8 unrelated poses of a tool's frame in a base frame.
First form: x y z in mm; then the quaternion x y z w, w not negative.
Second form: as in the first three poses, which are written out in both.
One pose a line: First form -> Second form
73, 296, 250, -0.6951, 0.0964, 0.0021, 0.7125 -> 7.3, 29.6, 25.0, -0.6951, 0.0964, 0.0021, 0.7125
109, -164, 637, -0.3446, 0.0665, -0.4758, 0.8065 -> 10.9, -16.4, 63.7, -0.3446, 0.0665, -0.4758, 0.8065
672, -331, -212, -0.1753, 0.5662, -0.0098, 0.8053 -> 67.2, -33.1, -21.2, -0.1753, 0.5662, -0.0098, 0.8053
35, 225, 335, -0.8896, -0.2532, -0.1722, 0.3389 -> 3.5, 22.5, 33.5, -0.8896, -0.2532, -0.1722, 0.3389
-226, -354, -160, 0.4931, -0.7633, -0.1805, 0.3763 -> -22.6, -35.4, -16.0, 0.4931, -0.7633, -0.1805, 0.3763
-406, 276, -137, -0.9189, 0.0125, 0.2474, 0.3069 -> -40.6, 27.6, -13.7, -0.9189, 0.0125, 0.2474, 0.3069
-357, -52, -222, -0.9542, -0.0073, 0.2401, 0.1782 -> -35.7, -5.2, -22.2, -0.9542, -0.0073, 0.2401, 0.1782
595, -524, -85, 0.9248, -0.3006, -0.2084, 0.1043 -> 59.5, -52.4, -8.5, 0.9248, -0.3006, -0.2084, 0.1043
